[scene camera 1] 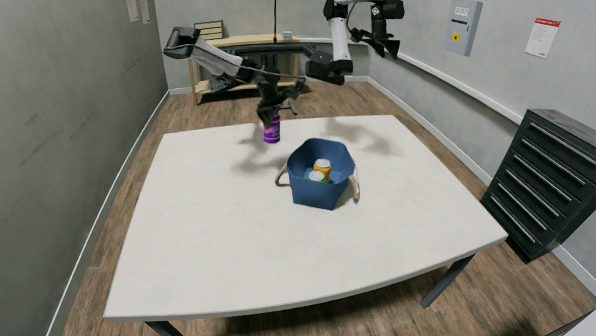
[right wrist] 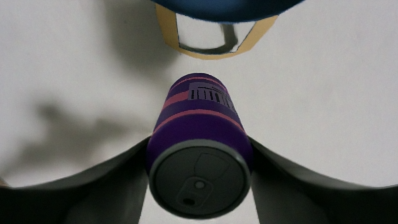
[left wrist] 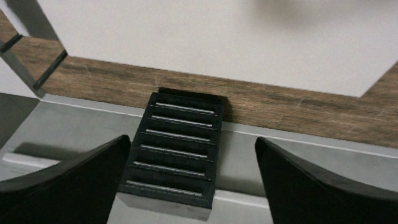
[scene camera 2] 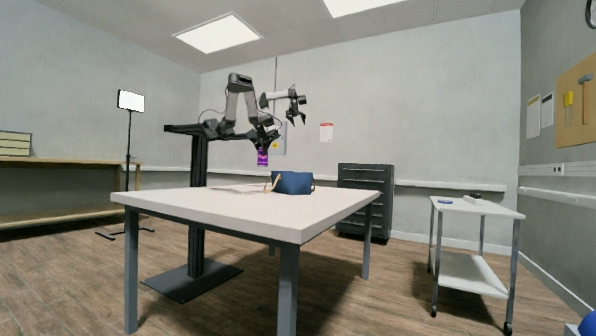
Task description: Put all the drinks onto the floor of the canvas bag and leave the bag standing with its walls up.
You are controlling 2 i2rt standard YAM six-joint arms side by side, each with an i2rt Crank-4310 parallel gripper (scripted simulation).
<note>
I see my left gripper, my right gripper and a blue canvas bag.
My left gripper shows as well in the left wrist view. My right gripper is seen too in the right wrist view.
</note>
